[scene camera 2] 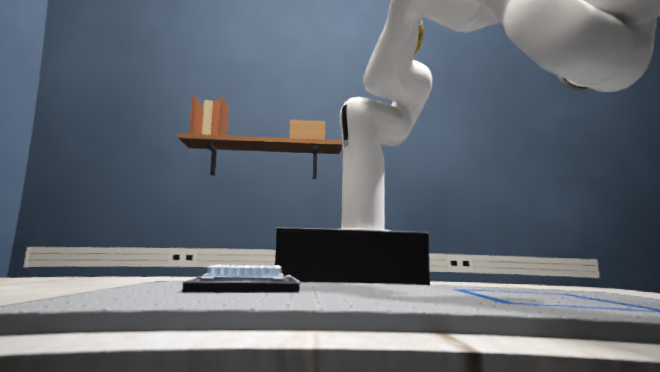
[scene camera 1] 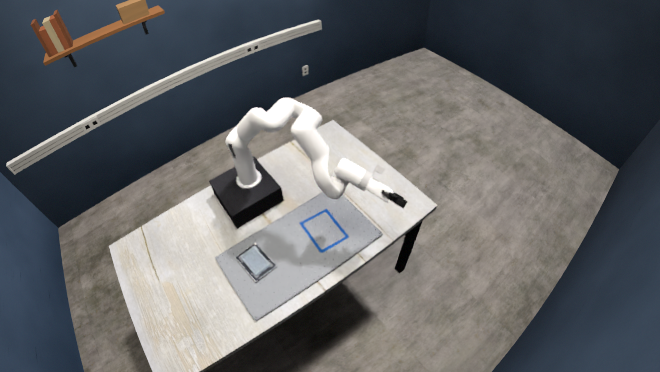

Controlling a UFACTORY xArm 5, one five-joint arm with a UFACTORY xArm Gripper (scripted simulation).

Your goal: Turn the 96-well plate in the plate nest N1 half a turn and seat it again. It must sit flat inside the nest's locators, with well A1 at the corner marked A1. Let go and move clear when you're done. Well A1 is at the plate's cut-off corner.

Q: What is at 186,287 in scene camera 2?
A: A black plate nest.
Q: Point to a 96-well plate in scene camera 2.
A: At 219,272
